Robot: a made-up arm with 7 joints.
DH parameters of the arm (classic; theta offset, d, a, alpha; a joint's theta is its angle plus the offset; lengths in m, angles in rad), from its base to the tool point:
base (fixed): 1.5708 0.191 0 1.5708
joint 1: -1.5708 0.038 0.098 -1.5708
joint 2: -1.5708 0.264 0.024 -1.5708
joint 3: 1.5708 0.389 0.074 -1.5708
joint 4: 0 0.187 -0.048 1.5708
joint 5: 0 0.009 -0.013 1.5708
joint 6: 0 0.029 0.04 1.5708
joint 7: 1.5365 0 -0.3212 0
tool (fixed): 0.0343 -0.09 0 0
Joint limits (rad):
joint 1: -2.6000..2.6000
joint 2: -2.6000..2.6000
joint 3: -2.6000..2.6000
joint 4: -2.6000..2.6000
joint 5: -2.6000..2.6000
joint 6: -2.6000..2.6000
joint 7: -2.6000..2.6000
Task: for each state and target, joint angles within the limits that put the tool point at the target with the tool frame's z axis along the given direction. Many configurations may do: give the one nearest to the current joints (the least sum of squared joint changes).
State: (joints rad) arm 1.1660 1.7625 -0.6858 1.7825 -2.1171 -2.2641 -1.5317
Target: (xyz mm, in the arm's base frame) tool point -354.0 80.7 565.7 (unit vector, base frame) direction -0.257 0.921 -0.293
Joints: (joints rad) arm 1.9615 1.7258 -1.4395 1.4235 -1.5435 -2.6000 -1.2185
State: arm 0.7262 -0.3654 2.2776 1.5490 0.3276 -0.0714 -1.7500
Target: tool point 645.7 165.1 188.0 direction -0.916 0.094 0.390
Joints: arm -0.1530 -1.2249 2.6000 0.7781 0.1051 0.7757 -1.3112
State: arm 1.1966 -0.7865 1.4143 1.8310 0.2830 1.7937 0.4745
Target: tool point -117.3 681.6 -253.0 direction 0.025 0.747 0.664
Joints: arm 0.5774 -0.5573 1.1829 2.3009 1.1476 1.2952 0.5275
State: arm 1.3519 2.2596 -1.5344 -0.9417 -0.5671 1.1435 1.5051
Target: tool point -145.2 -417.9 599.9 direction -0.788 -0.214 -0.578
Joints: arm 1.1844 2.4063 -0.9611 -0.9598 0.1782 1.1645 1.4463
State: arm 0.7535 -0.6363 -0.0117 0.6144 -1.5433 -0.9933 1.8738
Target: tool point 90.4 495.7 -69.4 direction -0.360 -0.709 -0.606
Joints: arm 0.4541 -1.1158 -0.7776 0.5057 -2.0309 -1.5643 1.9695
